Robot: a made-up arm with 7 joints.
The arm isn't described. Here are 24 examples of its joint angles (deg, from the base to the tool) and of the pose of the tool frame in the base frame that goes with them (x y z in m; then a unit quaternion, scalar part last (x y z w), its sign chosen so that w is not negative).
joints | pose
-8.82 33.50 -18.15 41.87 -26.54 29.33 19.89 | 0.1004 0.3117 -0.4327 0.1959 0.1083 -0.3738 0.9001
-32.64 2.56 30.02 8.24 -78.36 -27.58 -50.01 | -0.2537 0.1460 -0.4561 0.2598 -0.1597 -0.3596 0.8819
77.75 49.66 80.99 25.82 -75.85 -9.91 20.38 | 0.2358 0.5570 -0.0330 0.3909 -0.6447 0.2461 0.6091
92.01 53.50 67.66 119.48 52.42 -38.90 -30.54 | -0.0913 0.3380 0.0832 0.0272 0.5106 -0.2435 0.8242
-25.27 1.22 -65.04 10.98 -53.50 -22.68 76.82 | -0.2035 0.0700 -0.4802 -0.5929 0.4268 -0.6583 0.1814
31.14 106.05 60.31 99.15 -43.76 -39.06 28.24 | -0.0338 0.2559 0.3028 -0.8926 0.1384 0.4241 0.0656
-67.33 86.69 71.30 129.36 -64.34 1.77 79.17 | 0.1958 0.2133 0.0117 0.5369 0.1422 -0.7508 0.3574
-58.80 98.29 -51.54 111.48 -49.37 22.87 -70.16 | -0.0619 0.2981 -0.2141 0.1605 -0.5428 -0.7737 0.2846
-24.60 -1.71 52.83 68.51 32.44 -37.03 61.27 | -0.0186 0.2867 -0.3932 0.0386 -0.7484 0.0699 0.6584
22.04 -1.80 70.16 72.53 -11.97 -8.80 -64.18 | 0.2095 0.3273 -0.2923 0.5805 -0.2856 0.6983 0.3065
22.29 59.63 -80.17 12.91 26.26 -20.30 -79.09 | 0.1274 0.5222 -0.2846 0.8057 -0.3749 -0.2324 0.3954
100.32 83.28 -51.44 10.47 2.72 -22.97 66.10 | 0.0909 0.6167 0.0466 0.2786 -0.4771 -0.2204 0.8038
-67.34 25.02 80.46 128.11 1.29 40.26 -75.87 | 0.0061 0.3310 -0.0343 0.9464 -0.2310 0.1522 0.1669
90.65 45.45 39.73 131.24 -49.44 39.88 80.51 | -0.0266 0.2575 0.1506 0.5198 -0.8095 0.0505 0.2683
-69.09 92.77 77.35 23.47 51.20 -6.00 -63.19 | 0.1255 0.6019 0.0236 0.7991 -0.3622 0.4128 0.2446
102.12 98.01 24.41 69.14 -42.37 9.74 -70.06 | -0.1928 0.4434 0.1857 -0.7051 0.0500 -0.5610 0.4309
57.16 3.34 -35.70 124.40 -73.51 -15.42 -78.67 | 0.1987 -0.0147 0.0799 -0.1482 0.8074 -0.3087 0.4804
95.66 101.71 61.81 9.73 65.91 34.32 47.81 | -0.1452 0.6065 0.0065 0.2255 0.9277 -0.1551 0.2539
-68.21 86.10 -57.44 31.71 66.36 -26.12 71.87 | -0.1104 0.5810 -0.1236 -0.2608 0.3612 -0.1995 0.8728
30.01 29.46 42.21 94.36 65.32 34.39 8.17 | 0.2302 0.3763 -0.0132 -0.2510 -0.8349 0.2138 0.4407
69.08 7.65 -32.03 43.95 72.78 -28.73 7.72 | 0.4851 0.0689 -0.0210 -0.3550 -0.8445 0.1496 0.3722
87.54 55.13 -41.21 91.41 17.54 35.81 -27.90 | 0.2965 0.2171 0.1837 0.4729 -0.7968 -0.0007 0.3762
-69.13 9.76 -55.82 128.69 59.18 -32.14 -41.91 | -0.0788 -0.0450 -0.1525 -0.2244 -0.0887 0.6112 0.7538
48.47 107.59 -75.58 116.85 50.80 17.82 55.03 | 0.1663 0.3114 -0.0698 -0.2359 -0.1764 -0.4697 0.8322
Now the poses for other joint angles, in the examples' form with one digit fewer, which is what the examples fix.
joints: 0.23 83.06 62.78 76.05 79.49 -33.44 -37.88
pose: 0.115 0.456 0.185 -0.122 0.891 -0.431 0.080
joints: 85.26 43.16 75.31 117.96 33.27 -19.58 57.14
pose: -0.044 0.364 0.062 -0.539 0.738 0.066 0.401
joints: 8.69 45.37 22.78 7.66 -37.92 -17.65 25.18
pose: 0.086 0.485 -0.349 0.200 -0.164 -0.216 0.941
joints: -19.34 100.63 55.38 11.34 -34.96 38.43 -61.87
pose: 0.073 0.607 0.120 0.969 0.199 0.103 0.104
